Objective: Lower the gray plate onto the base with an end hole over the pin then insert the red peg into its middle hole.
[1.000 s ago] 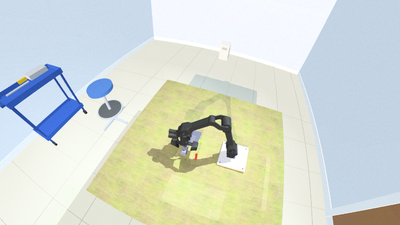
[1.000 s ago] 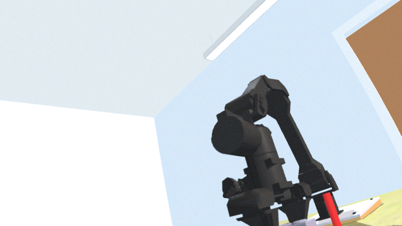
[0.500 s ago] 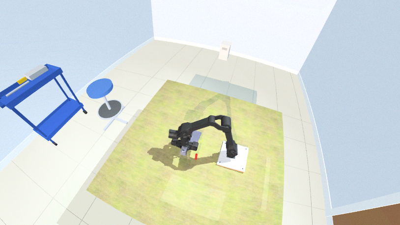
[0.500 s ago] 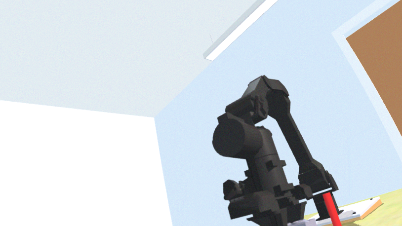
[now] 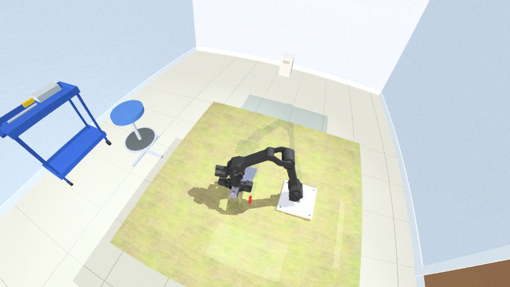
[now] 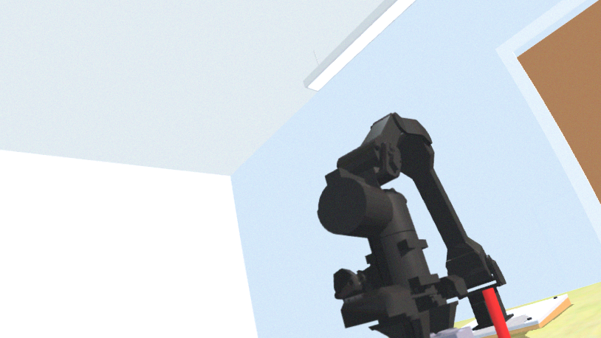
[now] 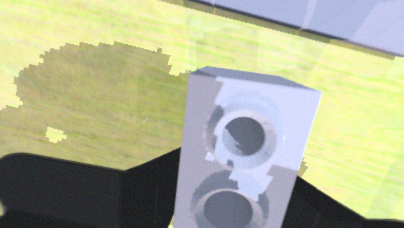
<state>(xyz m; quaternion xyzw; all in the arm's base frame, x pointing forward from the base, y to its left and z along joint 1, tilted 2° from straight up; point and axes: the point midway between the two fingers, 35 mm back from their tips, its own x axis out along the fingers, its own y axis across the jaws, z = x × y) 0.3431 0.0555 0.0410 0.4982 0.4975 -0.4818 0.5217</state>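
The flat gray base lies 120 mm to the right of my gripper tip and 10 mm behind it. The rest, counted from my gripper tip: red peg 100 mm behind, 50 mm to the left, 30 mm above; gray plate 30 mm above.
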